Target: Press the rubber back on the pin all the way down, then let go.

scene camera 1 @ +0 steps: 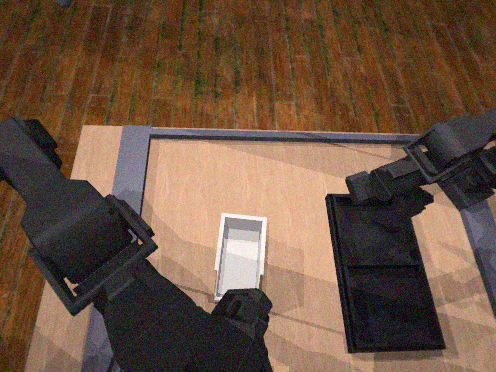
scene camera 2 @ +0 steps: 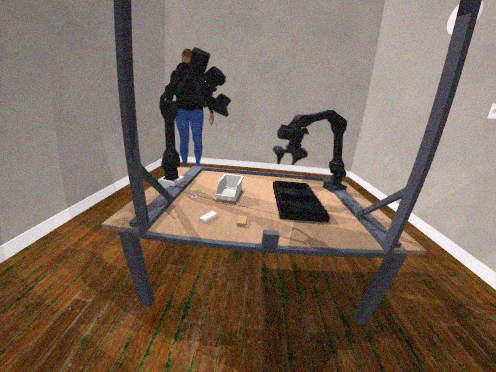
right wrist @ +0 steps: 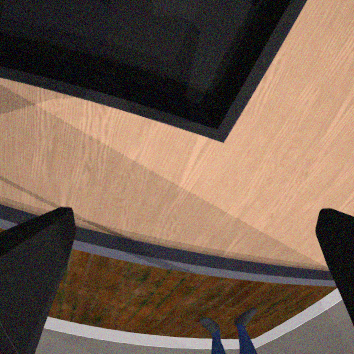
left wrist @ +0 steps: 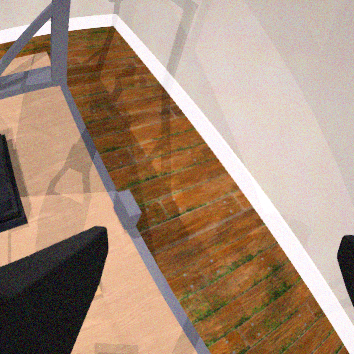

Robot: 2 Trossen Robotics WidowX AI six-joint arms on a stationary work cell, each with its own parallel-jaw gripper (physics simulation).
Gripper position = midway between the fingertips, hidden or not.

Observation:
The left gripper (scene camera 2: 217,111) is open and holds nothing. The right gripper (scene camera 1: 366,184) is open, holding nothing. Further things: a black tray (scene camera 1: 387,305) and a white bin (scene camera 1: 240,254).
The left gripper also shows in the left wrist view (left wrist: 229,245). The right gripper shows as well in the right wrist view (right wrist: 200,222). The black tray shows as well in scene camera 2 (scene camera 2: 295,201) and in the right wrist view (right wrist: 196,72).

